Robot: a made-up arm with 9 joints.
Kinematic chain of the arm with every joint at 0, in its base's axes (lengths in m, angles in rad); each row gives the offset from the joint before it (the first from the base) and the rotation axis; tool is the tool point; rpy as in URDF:
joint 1: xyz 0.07 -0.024 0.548 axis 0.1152 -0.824 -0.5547
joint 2: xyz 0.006 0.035 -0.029 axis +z
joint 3: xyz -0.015 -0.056 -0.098 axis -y
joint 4: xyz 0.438 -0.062 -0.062 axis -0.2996 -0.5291 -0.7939
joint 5: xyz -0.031 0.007 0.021 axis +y
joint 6: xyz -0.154 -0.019 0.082 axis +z
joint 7: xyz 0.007 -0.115 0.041 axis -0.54 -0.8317 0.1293
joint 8: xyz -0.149 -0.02 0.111 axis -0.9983 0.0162 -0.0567
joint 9: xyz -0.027 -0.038 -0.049 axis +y
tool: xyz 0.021 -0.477 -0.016 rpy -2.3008 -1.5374 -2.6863
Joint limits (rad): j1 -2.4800..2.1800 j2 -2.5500..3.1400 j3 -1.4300..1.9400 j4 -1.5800..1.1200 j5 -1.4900..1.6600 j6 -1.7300..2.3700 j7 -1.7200..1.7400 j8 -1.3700..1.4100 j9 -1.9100..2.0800
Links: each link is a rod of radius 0.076 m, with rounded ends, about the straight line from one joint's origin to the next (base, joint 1, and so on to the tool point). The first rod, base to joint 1, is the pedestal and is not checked.
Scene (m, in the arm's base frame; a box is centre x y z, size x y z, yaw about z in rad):
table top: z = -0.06
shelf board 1: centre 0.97 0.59 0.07 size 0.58 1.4 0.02 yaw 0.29
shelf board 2: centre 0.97 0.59 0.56 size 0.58 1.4 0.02 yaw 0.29
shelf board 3: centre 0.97 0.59 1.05 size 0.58 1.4 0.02 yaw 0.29
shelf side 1: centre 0.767 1.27 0.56 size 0.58 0.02 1 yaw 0.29
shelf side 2: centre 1.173 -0.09 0.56 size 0.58 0.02 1 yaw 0.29
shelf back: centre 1.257 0.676 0.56 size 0.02 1.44 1 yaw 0.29
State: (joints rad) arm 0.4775 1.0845 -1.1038 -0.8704 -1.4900 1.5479 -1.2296 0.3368 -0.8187
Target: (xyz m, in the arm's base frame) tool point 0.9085 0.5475 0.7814
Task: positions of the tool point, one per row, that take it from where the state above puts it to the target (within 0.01 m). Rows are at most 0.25 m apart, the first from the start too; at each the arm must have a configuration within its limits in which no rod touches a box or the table.
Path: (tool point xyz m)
1: 0.8477 0.4071 0.3452
2: 0.7061 0.5061 0.3404
3: 0.5793 0.5547 0.2757
4: 0.4635 0.5543 0.3490
5: 0.3559 0.5135 0.3089
6: 0.3200 0.4241 0.1838
7: 0.2724 0.4948 0.4097
8: 0.3171 0.5193 0.6226
9: 0.4356 0.5176 0.7814
10: 0.5972 0.5116 0.8627
11: 0.7664 0.5185 0.8601
12: 0.9085 0.5475 0.7813

